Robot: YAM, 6 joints.
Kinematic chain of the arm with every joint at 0, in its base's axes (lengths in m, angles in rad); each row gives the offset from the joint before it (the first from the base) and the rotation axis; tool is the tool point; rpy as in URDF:
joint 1: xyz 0 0 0.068 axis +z
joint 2: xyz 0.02 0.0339 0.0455 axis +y
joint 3: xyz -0.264 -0.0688 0 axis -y
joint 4: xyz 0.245 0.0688 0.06 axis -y
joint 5: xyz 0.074 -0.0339 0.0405 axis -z
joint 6: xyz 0.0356 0 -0.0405 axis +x
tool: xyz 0 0 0 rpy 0 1.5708 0
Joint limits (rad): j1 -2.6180..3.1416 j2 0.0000..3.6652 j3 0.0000..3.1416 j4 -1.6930..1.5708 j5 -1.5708..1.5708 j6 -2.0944..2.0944
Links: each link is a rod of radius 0.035 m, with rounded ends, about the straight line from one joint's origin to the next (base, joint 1, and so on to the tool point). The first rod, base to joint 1, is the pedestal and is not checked.
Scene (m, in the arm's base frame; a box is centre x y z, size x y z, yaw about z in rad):
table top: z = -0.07
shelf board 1: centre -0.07 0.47 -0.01 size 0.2 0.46 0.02 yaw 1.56
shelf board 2: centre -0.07 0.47 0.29 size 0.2 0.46 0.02 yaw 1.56
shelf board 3: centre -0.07 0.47 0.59 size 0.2 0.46 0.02 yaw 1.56
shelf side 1: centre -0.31 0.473 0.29 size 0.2 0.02 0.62 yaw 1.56
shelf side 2: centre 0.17 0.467 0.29 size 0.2 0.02 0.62 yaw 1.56
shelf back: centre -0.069 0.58 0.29 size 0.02 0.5 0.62 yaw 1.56
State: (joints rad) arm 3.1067 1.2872 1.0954 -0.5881 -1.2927 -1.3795
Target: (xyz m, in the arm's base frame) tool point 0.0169 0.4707 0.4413
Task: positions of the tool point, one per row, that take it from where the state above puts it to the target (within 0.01 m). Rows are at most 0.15 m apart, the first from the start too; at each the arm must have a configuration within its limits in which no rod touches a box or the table.
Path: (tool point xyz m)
1: -0.2942 0.0580 0.3477
2: -0.3003 0.1571 0.3725
3: -0.2711 0.2609 0.3944
4: -0.2053 0.3562 0.4133
5: -0.1065 0.4299 0.4290
6: 0.0169 0.4707 0.4413

